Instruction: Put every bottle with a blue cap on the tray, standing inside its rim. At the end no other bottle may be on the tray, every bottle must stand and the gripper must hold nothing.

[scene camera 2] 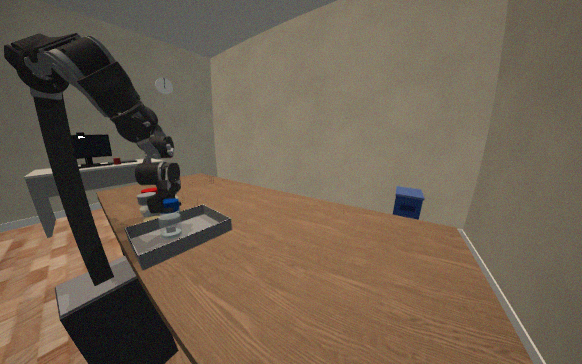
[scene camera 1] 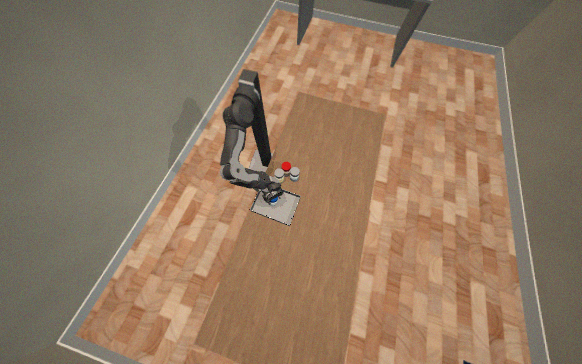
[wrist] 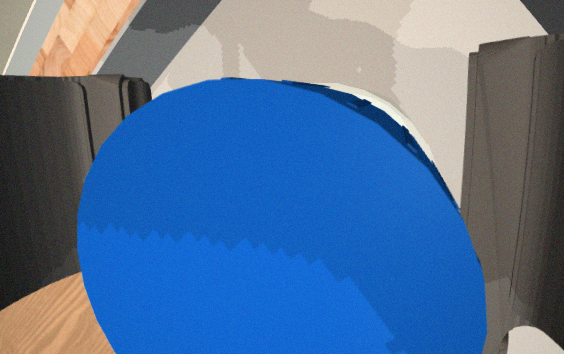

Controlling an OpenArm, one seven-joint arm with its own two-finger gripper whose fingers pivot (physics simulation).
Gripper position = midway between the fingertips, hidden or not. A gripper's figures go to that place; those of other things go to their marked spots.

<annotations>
The gripper [scene camera 2: 167, 209] is 0.56 m from the lens. A grey tray [scene camera 2: 200, 224] is 0.63 m from the lens. A blue-capped bottle [scene camera 2: 170, 225] is 0.55 m from the lens. The marked spots on the blue-capped bottle and the grey tray are 0.11 m apart.
</annotations>
